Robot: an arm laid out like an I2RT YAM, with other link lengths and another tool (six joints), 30 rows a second.
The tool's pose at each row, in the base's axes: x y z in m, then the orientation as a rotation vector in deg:
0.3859, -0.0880, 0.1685, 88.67, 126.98, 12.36
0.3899, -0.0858, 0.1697, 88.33, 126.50, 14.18
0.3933, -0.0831, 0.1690, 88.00, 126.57, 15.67
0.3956, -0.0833, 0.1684, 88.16, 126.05, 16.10
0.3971, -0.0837, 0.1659, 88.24, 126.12, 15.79
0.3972, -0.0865, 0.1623, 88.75, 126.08, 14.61
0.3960, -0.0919, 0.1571, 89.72, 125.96, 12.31
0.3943, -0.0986, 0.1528, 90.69, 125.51, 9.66
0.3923, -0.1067, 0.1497, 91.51, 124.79, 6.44
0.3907, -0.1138, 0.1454, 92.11, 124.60, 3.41
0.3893, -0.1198, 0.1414, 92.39, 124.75, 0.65
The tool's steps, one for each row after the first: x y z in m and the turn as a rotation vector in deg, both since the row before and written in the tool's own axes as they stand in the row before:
0.0006, 0.0047, 0.0004, -1.34, 0.38, 0.25
0.0017, 0.0036, 0.0019, -0.90, 0.64, 0.02
-0.0007, 0.0016, 0.0016, -0.40, -0.12, 0.34
-0.0002, 0.0001, 0.0029, 0.23, -0.07, -0.03
-0.0018, -0.0024, 0.0035, 0.82, -0.42, 0.13
-0.0034, -0.0050, 0.0046, 1.59, -0.83, 0.26
-0.0047, -0.0054, 0.0039, 1.65, -1.20, 0.33
-0.0062, -0.0056, 0.0032, 1.80, -1.66, 0.25
-0.0049, -0.0051, 0.0046, 1.86, -1.24, -0.05
-0.0039, -0.0044, 0.0044, 1.73, -0.97, -0.33

